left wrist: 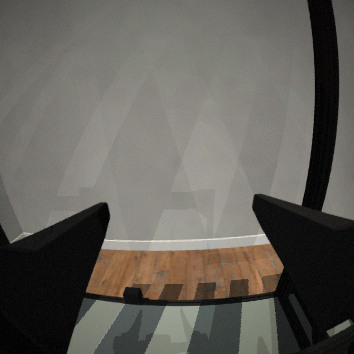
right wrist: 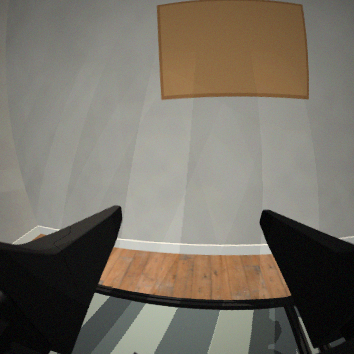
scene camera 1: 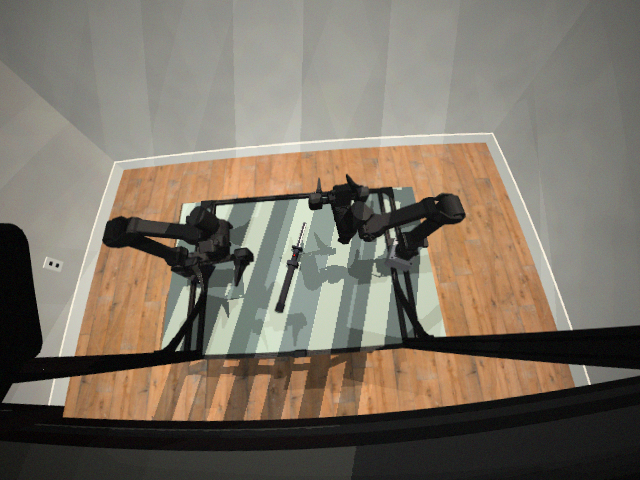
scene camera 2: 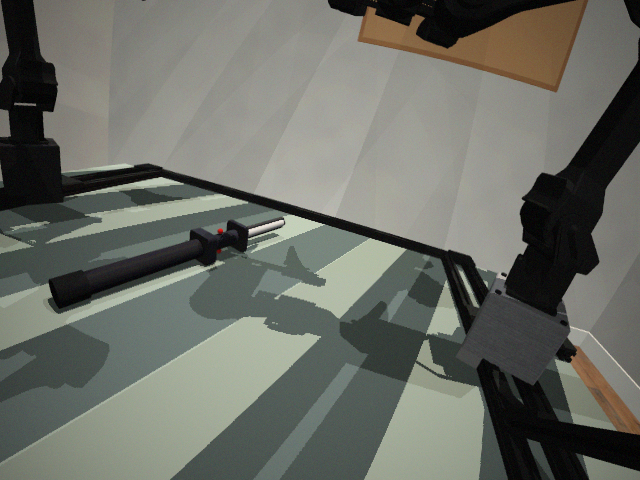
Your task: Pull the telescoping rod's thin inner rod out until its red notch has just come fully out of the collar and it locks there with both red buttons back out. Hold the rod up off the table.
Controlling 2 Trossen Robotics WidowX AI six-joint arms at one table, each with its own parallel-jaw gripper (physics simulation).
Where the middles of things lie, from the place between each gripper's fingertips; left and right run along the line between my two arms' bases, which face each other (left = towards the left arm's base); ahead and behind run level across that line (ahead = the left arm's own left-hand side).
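My left hand is well above the telescoping rod (scene camera 2: 71,288), a good way to the left of it and a good way short of it.
My right hand is some way past the rod, some way to the right of it and well above it.
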